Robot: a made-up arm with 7 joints.
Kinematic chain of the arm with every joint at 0, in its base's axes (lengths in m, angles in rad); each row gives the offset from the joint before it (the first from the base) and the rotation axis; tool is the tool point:
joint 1: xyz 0 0 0 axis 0 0.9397 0.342
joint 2: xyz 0 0 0 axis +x
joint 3: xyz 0 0 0 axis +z
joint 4: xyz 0.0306 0 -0.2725 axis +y
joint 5: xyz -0.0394 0 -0.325 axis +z
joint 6: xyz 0 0 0 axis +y
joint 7: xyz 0 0 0 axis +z
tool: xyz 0 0 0
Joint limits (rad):
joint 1: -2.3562..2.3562
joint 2: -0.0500..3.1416
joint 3: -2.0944..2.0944
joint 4: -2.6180..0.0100
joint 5: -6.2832..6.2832
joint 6: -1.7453..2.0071
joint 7: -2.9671..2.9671
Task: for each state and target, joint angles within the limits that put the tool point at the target. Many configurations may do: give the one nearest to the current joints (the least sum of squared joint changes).
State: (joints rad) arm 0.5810 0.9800 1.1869 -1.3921 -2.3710 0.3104 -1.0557
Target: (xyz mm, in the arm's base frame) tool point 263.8 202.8 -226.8
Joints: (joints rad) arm 0.3262 0.5197 0.2316 -1.9161 -2.3710 0.3104 -1.0557
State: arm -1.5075 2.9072 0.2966 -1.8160 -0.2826 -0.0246 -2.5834
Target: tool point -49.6 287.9 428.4
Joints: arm -1.4674 2.4733 -0.4686 -1.3006 -0.2826 -0.0246 -2.5834
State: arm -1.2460 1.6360 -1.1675 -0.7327 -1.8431 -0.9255 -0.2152
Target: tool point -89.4 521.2 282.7
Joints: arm -1.2700 2.2836 -1.0721 -0.3945 -1.8431 -0.9255 -0.2152
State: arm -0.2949 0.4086 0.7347 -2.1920 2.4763 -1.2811 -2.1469
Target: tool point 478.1 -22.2 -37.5
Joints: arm -0.7113 -0.0003 0.2348 -1.5320 2.4763 -1.2811 -2.1469
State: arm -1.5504 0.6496 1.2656 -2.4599 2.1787 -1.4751 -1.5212
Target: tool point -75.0 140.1 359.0
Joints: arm -2.0750 0.8395 0.5794 -1.9612 2.1787 -1.4751 -1.5212
